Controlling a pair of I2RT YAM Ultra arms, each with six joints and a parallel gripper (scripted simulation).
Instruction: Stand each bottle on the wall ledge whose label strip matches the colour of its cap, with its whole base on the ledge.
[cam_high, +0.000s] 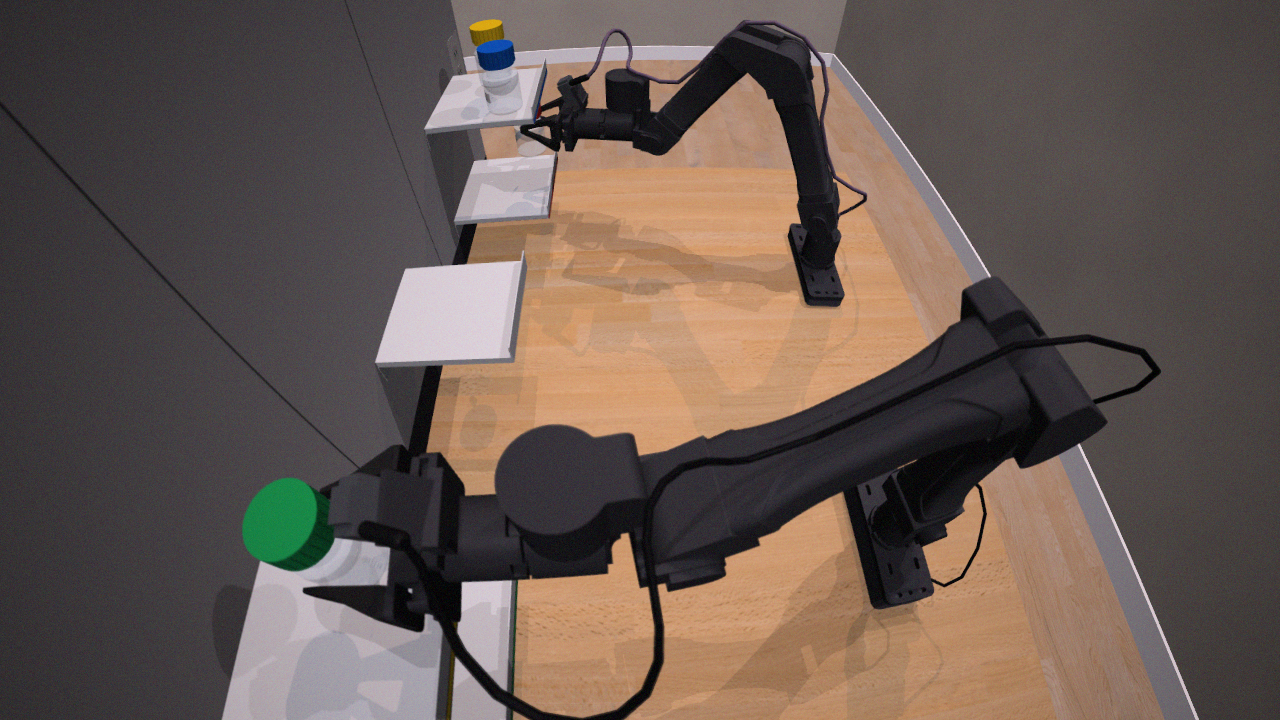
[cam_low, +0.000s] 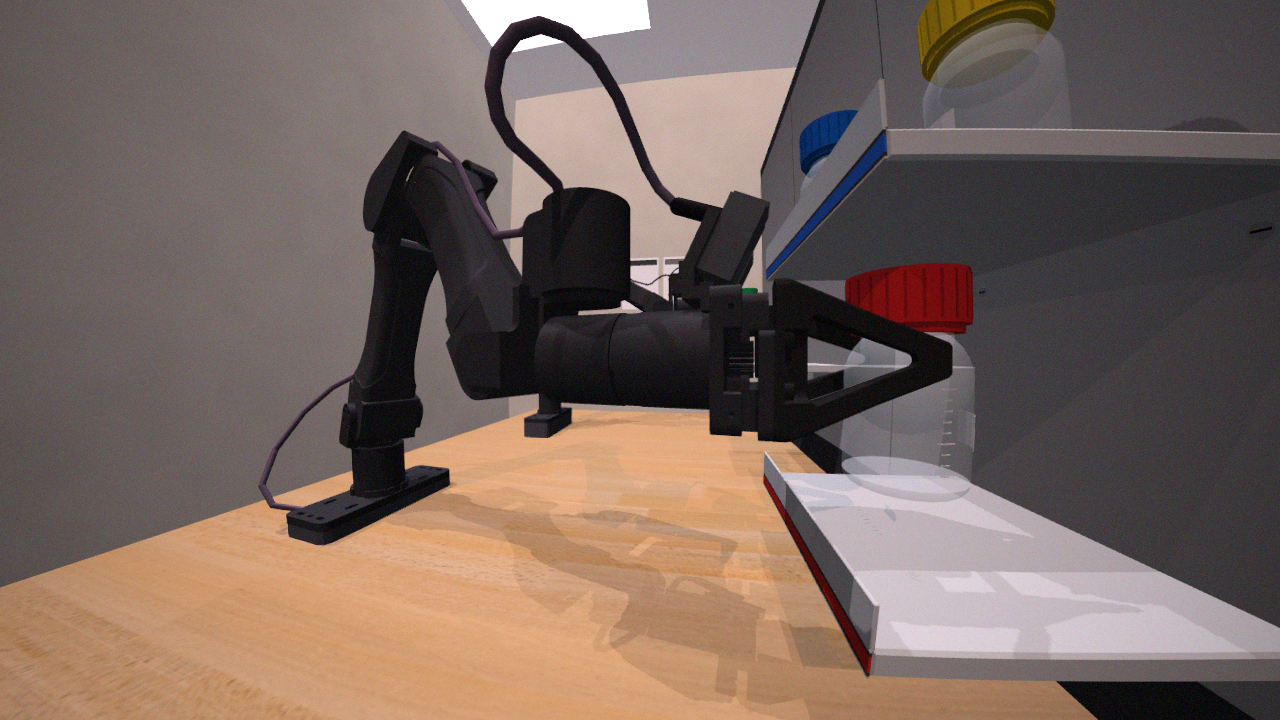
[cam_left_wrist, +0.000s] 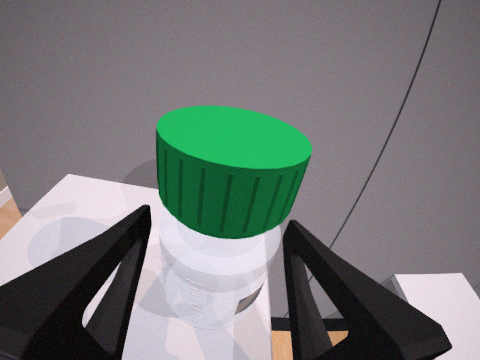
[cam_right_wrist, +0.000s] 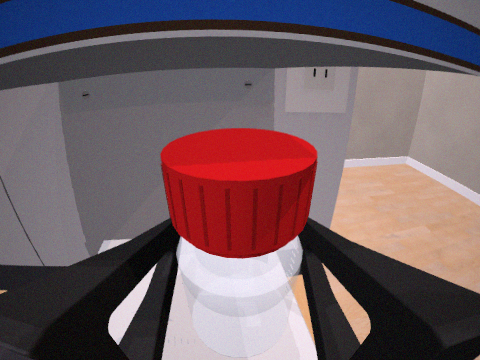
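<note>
My right hand is 13 cm below the yellow-capped bottle and 5 cm short of it. From my right hand the other things lie so: grey wall: 46 cm to the left, 24 cm above, 13 cm ahead; blue-capped bottle: 13 cm above, 10 cm to the left, 1 cm ahead; red-capped bottle: 2 cm below.
</note>
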